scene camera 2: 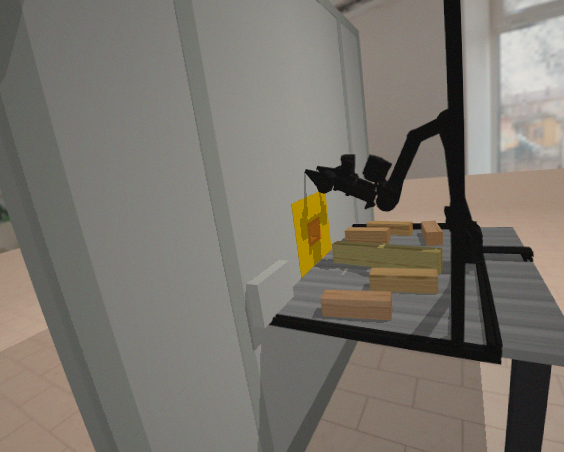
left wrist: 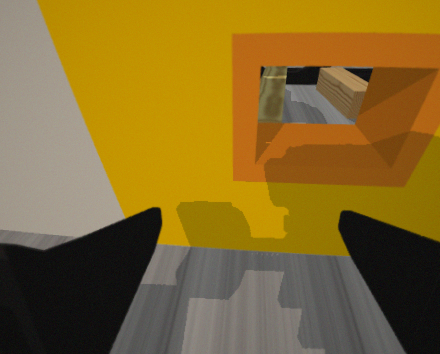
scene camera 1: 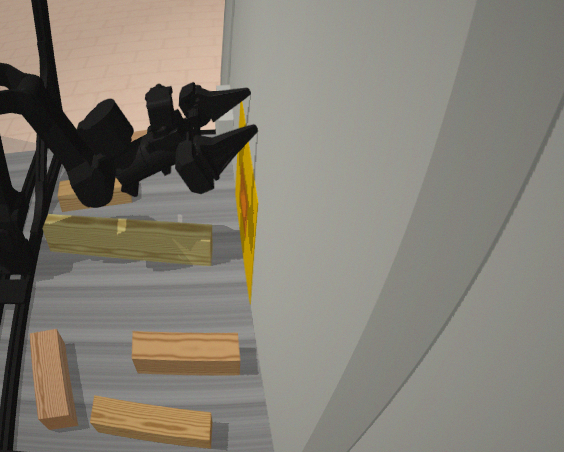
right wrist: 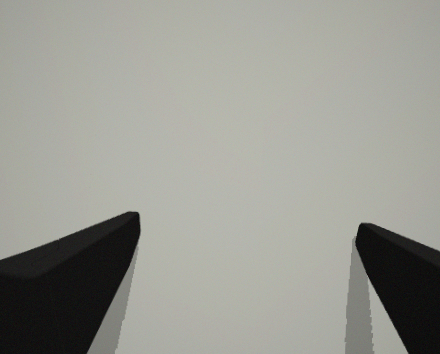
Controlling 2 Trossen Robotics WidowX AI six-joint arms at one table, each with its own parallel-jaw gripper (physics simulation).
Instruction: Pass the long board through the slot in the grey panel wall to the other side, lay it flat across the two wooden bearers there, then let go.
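Places are measured from the left arm's base along level axes (x ahead, y left, z up), in millimetres.
Where they show: left gripper, fingertip midpoint: (left wrist: pixel 249 217); right gripper, fingertip midpoint: (scene camera 2: pixel 311 169) (scene camera 1: pixel 253 107) (right wrist: pixel 248 228); right arm's base at its link origin: (scene camera 2: pixel 468 259) (scene camera 1: pixel 16 260).
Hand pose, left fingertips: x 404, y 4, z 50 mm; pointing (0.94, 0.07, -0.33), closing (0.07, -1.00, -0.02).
Note:
Things, the pixels of their top centre, and the offset from my left fingertips. "*": a spot on its surface instead.
- long greenish-yellow board at its top centre: (scene camera 1: pixel 121 226) (left wrist: pixel 273 77) (scene camera 2: pixel 382 246) 288 mm ahead, 35 mm right, 6 mm down
- orange rim at a spot on its surface: (left wrist: pixel 246 125) * 26 mm ahead, 3 mm left, 37 mm up
- grey block at a spot on its surface: (scene camera 2: pixel 275 295) * 108 mm ahead, 357 mm right, 24 mm down
The long greenish-yellow board (scene camera 1: pixel 130 242) (scene camera 2: pixel 387 257) lies on the table on the right arm's side, one end towards the wall. Part of it (left wrist: pixel 272 102) shows through the slot in the left wrist view. The slot has an orange rim (left wrist: pixel 246 125) (scene camera 2: pixel 314 231) inside a yellow patch on the grey panel wall (scene camera 1: pixel 350 150) (scene camera 2: pixel 260 125) (right wrist: pixel 240 110). My right gripper (scene camera 1: pixel 253 110) (right wrist: pixel 248 228) is open and empty, above the slot with its tips close to the wall. My left gripper (left wrist: pixel 249 217) is open and empty on the other side, below the slot in its wrist view. Bearers on that side do not show.
Several short wooden blocks (scene camera 1: pixel 186 352) (scene camera 1: pixel 52 377) (scene camera 1: pixel 152 421) (scene camera 2: pixel 356 304) (scene camera 2: pixel 403 281) (left wrist: pixel 345 90) lie around the board. A grey block (scene camera 2: pixel 275 295) juts from the wall beside the yellow patch. A black frame rail (scene camera 2: pixel 385 335) runs along the table edge.

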